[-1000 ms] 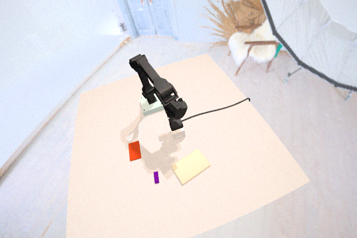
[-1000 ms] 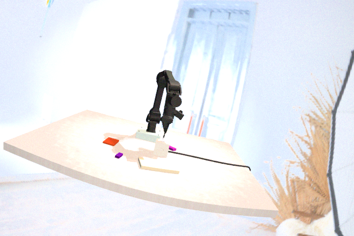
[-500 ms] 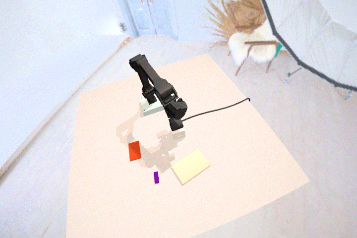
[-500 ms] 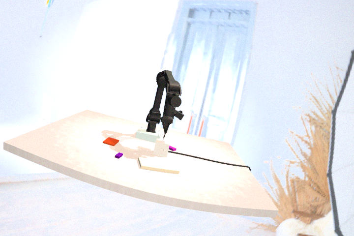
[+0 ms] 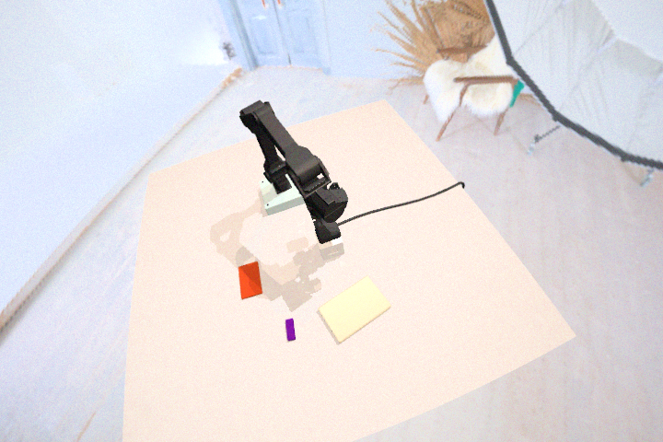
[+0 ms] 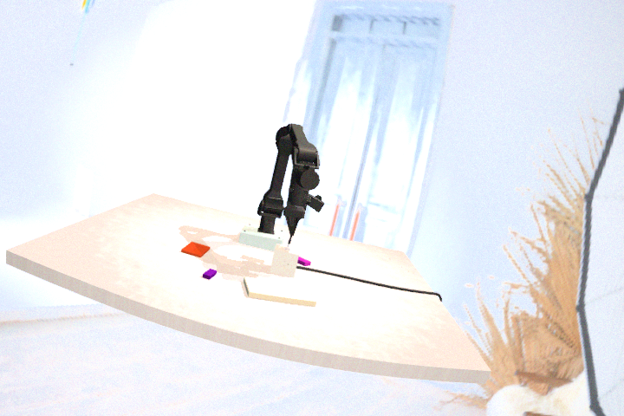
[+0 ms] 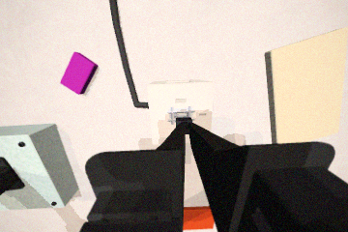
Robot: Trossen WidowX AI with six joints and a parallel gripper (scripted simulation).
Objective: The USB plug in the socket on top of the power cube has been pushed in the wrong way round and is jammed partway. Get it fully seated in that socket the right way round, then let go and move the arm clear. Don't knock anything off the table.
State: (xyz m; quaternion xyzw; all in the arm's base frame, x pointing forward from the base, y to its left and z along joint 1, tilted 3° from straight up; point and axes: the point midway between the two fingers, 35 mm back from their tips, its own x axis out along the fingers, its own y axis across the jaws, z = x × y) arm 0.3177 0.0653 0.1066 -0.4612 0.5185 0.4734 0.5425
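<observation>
Now: the silver USB plug 2 cm below my gripper tip. From my gripper tip the other things lie so: orange card: 29 cm to the right, 12 cm below, 2 cm behind; then cream pad: 22 cm ahead, 11 cm below, 3 cm to the right; then purple block: 15 cm behind, 12 cm below, 7 cm to the left.
</observation>
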